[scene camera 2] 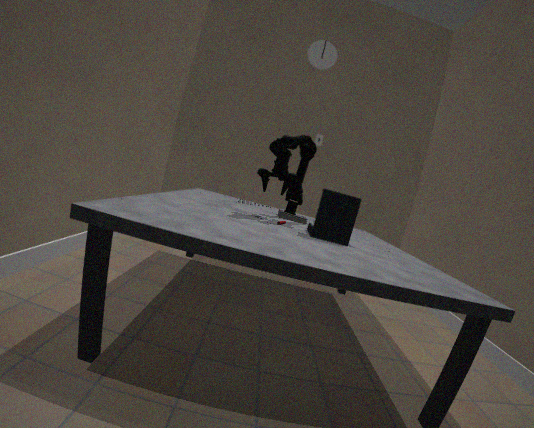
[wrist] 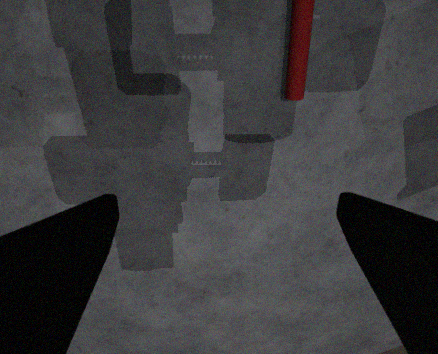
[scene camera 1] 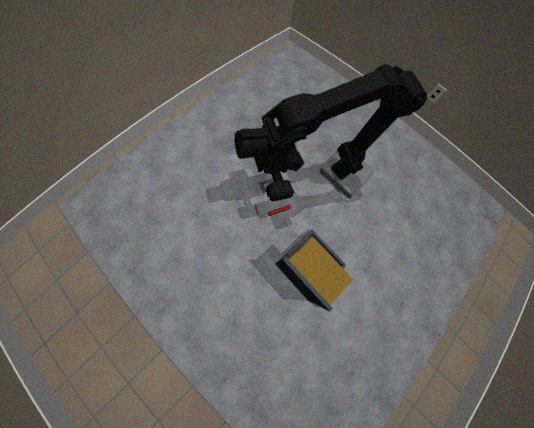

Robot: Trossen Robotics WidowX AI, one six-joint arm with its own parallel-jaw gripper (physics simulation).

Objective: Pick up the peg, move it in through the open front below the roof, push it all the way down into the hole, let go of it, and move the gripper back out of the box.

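Pixels of known places: gripper, fingertip midpoint: (scene camera 2: pixel 272 193) (wrist: pixel 229 204) (scene camera 1: pixel 264 183); arm's base at its link origin: (scene camera 2: pixel 289 212) (scene camera 1: pixel 341 169).
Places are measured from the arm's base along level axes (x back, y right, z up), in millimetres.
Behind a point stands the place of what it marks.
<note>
The red peg (scene camera 1: pixel 279 210) {x -283, y 16, z -21 mm} (scene camera 2: pixel 281 222) {x -301, y 17, z -23 mm} (wrist: pixel 299 50) {x -285, y 20, z -20 mm} lies on its side on the table, between the arm and the box. In the wrist view it runs out of the top edge, right of the middle, beyond the fingertips. My gripper (scene camera 2: pixel 274 192) {x -300, y 88, z 93 mm} (wrist: pixel 229 204) {x -300, y 88, z 93 mm} is wide open and empty, pointing down above the table near the peg. In scene camera 1 the arm partly hides the fingers. The box has dark grey walls (scene camera 1: pixel 305 286) {x -399, y -204, z 148 mm} (scene camera 2: pixel 336 217) {x -400, y -199, z 70 mm} and a yellow roof (scene camera 1: pixel 320 270) {x -351, y -194, z 169 mm}. The hole under the roof is hidden.
The box stands on the grey table (scene camera 1: pixel 200 270) {x -615, y 9, z -33 mm} (scene camera 2: pixel 210 230) {x -771, y 181, z -33 mm}, beyond the peg from the arm base (scene camera 1: pixel 347 162). A thin dark bar (scene camera 1: pixel 335 183) {x -50, y -27, z -16 mm} lies at the arm's base. The arm's shadow falls across the table around the peg.
</note>
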